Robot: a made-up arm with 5 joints.
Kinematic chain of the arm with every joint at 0, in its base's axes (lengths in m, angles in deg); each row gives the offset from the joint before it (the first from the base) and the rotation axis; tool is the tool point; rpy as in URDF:
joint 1: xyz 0.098 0 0.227 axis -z
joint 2: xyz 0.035 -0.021 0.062 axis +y
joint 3: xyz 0.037 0 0.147 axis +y
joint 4: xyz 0.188 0 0.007 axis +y
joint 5: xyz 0.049 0.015 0 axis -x
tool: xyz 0 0 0 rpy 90 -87.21 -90
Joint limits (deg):
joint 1: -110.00..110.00
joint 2: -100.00..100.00
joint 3: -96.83..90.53
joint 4: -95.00..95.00
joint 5: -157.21..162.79
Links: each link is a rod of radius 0.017 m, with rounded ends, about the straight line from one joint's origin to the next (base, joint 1, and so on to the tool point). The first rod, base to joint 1, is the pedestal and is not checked.
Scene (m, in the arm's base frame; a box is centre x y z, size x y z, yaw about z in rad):
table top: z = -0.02
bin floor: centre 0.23 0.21 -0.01 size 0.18 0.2 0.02 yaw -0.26
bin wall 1: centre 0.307 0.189 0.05 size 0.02 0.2 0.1 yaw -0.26
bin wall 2: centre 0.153 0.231 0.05 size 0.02 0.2 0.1 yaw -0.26
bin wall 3: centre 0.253 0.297 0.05 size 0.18 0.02 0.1 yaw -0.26
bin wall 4: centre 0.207 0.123 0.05 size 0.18 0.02 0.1 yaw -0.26
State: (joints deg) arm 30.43 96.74 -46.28 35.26 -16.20
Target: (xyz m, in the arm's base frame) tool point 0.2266 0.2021 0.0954
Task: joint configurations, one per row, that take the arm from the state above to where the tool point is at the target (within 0.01 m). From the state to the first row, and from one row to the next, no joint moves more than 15 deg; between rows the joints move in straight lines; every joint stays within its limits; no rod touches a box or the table.
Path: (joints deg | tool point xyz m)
1: 15.53 87.74 -36.27 41.77 -16.20 | 0.3885 -0.0870 0.0662
2: 0.63 78.74 -26.26 48.28 -16.20 | 0.3952 -0.0093 0.0884
3: -14.27 69.74 -16.25 54.79 -16.20 | 0.3784 0.0651 0.1117
4: -29.17 60.73 -6.24 61.31 -16.20 | 0.3410 0.1287 0.1355
5: -44.07 51.73 3.77 67.82 -16.20 | 0.2880 0.1756 0.1591
6: -58.97 42.73 13.78 74.33 -16.20 | 0.2266 0.2021 0.1819
7: -58.97 56.44 4.89 67.10 -16.20 | 0.2288 0.2058 0.1395
8: -58.97 70.14 -4.00 59.87 -16.20 | 0.2266 0.2021 0.0954

